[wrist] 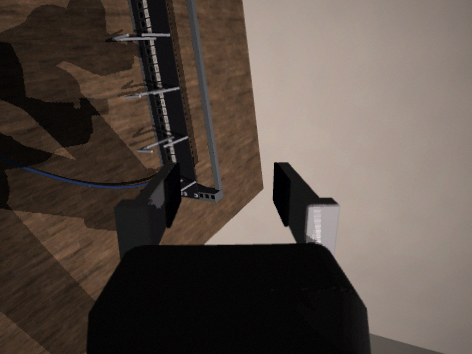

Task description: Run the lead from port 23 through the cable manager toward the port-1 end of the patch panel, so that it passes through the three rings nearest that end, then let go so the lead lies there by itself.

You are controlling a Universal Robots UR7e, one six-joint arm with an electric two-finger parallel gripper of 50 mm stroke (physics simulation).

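Observation:
My gripper is open, with its fingers wide apart and no thing between them. It hangs above the table's corner, to the right of the rack's near end. The blue lead runs from the left edge in a shallow curve and passes out of sight behind the left finger, near the rack's end. The patch panel runs up the view at the upper left. Rings of the cable manager stick out leftward over it, and the lowest is partly hidden by the left finger. The lead's plug end and the port numbers cannot be made out.
A grey rail runs along the panel's right side to a bracket with square holes. The wooden table ends in an edge and corner just right of it, with a pale floor beyond. Dark shadows fall across the table at the left.

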